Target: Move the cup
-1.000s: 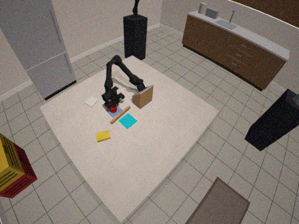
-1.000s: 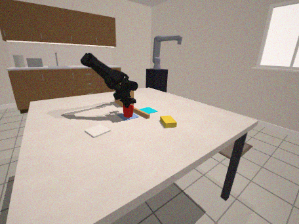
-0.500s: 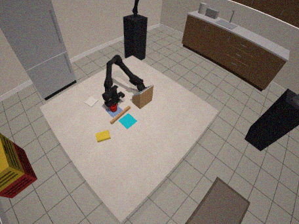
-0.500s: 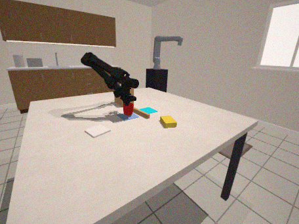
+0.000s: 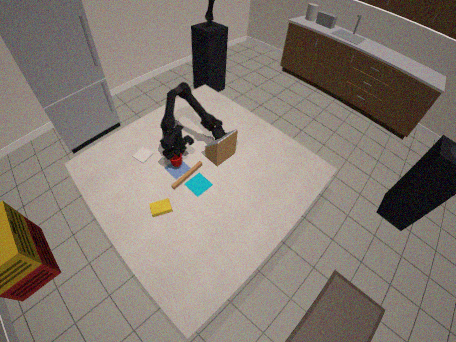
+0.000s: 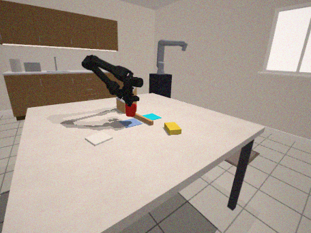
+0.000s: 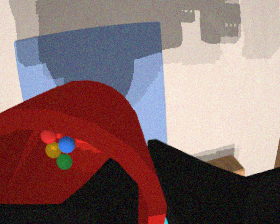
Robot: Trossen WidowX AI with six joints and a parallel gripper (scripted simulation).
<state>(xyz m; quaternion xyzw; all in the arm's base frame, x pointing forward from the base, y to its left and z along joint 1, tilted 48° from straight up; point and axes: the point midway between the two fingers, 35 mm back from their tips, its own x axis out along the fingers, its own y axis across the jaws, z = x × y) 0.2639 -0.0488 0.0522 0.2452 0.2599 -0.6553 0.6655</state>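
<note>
My gripper tip is 3 cm short of the red cup. Round my gripper tip: wooden bar: 2 cm ahead, 9 cm to the left, 8 cm below; then white flat tile: 13 cm ahead, 24 cm to the right, 8 cm below; then cyan pad: 1 cm ahead, 17 cm to the left, 10 cm below.
</note>
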